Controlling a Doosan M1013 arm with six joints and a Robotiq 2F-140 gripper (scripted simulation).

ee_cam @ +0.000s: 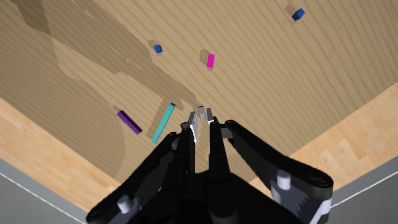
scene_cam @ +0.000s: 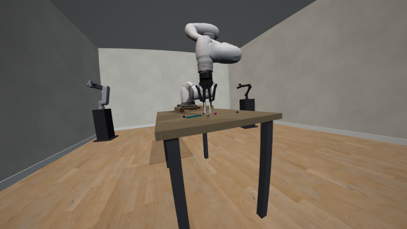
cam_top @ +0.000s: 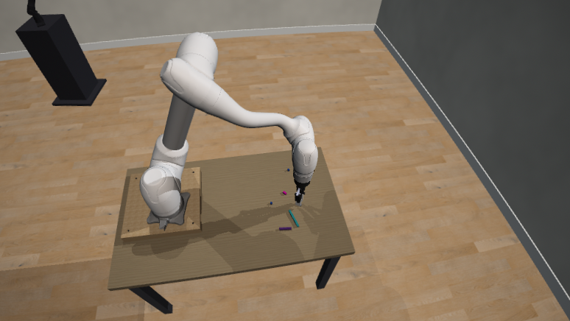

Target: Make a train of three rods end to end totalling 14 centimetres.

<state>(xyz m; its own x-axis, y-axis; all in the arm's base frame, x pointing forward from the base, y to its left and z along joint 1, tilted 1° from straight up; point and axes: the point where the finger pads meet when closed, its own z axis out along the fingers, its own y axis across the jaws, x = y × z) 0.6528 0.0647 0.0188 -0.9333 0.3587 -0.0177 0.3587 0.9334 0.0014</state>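
My hand is 50 mm above the grey rod. Also, from my hand: purple rod 140 mm to the right, 70 mm behind, 50 mm below; then turquoise rod 80 mm to the right, 50 mm below, 30 mm behind; then magenta rod 70 mm to the left, 70 mm behind, 50 mm below.
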